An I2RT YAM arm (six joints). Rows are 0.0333 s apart.
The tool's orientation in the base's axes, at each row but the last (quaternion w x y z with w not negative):
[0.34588, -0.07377, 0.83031, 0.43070]
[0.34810, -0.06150, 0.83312, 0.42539]
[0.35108, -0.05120, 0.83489, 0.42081]
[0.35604, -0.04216, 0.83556, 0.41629]
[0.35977, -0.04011, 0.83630, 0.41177]
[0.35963, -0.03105, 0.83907, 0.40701]
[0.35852, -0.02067, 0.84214, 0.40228]
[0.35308, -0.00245, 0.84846, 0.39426]
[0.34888, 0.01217, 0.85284, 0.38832]
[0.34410, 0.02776, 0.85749, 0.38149]
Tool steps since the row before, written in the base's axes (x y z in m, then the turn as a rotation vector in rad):
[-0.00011, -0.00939, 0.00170, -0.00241, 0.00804, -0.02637]
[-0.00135, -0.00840, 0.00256, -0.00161, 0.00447, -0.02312]
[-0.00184, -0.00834, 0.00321, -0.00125, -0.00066, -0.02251]
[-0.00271, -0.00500, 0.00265, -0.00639, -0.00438, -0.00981]
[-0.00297, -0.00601, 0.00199, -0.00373, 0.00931, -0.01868]
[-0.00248, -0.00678, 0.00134, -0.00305, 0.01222, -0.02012]
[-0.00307, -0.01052, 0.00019, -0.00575, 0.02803, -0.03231]
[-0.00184, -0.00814, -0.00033, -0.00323, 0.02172, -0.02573]
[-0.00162, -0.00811, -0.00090, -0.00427, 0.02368, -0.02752]
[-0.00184, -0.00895, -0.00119, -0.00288, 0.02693, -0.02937]
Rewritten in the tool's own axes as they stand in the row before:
[-0.00265, -0.00463, -0.00791, 0.02004, -0.01153, 0.01521]
[-0.00223, -0.00305, -0.00804, 0.01669, -0.01194, 0.01166]
[-0.00239, -0.00250, -0.00844, 0.01496, -0.01495, 0.00782]
[-0.00079, -0.00049, -0.00621, 0.00994, -0.00703, -0.00283]
[-0.00045, -0.00156, -0.00680, 0.01674, -0.00485, 0.01207]
[-0.00064, -0.00278, -0.00677, 0.01785, -0.00409, 0.01511]
[-0.00051, -0.00599, -0.00917, 0.03142, -0.00062, 0.02958]
[-0.00065, -0.00531, -0.00641, 0.02385, -0.00129, 0.02396]
[-0.00061, -0.00586, -0.00587, 0.02625, -0.00086, 0.02542]
[-0.00070, -0.00674, -0.00625, 0.02726, -0.00011, 0.02921]

